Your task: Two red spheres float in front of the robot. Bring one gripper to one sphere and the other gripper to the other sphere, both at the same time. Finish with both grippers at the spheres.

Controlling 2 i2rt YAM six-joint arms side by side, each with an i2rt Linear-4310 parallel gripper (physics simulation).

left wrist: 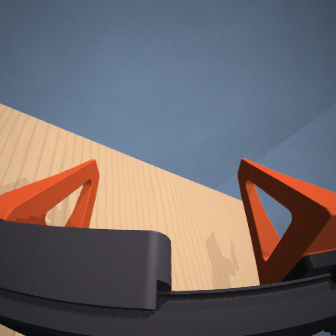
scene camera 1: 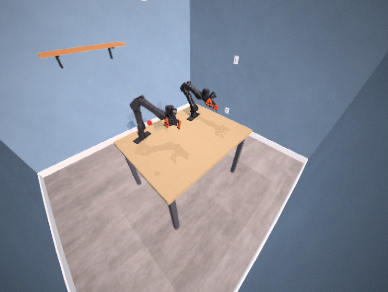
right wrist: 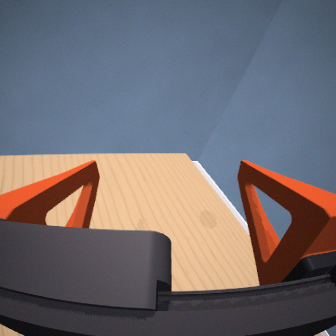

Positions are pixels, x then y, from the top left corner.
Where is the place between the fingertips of my left gripper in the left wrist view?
167, 166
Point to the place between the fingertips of my right gripper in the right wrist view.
At 168, 168
